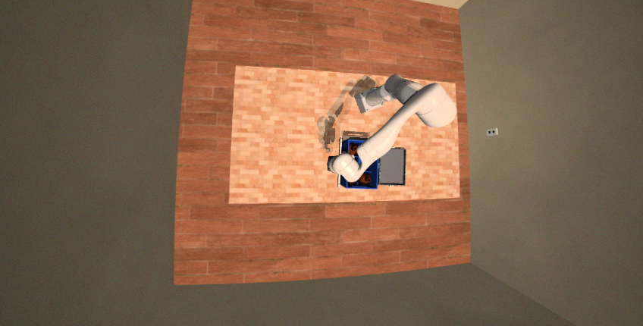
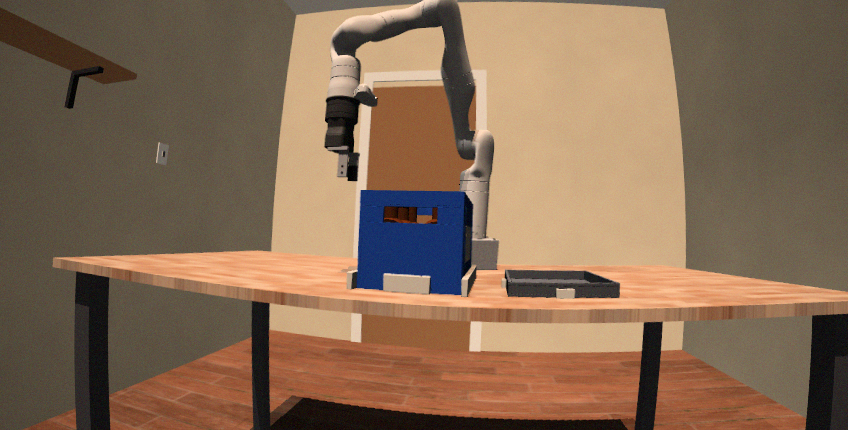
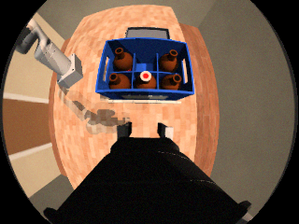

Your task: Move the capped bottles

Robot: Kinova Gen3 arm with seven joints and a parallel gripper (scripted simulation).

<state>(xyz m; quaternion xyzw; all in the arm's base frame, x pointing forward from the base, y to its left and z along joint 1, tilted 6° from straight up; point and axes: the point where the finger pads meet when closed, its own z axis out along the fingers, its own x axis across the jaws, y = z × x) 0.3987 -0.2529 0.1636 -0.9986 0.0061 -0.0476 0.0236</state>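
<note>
My hand is 130 mm to the right of the glass bottle and 140 mm above it. From my hand the other things lie so: blue crate 170 mm to the left, 150 mm below; then grey tray 10 mm ahead, 440 mm to the left, 220 mm below.
</note>
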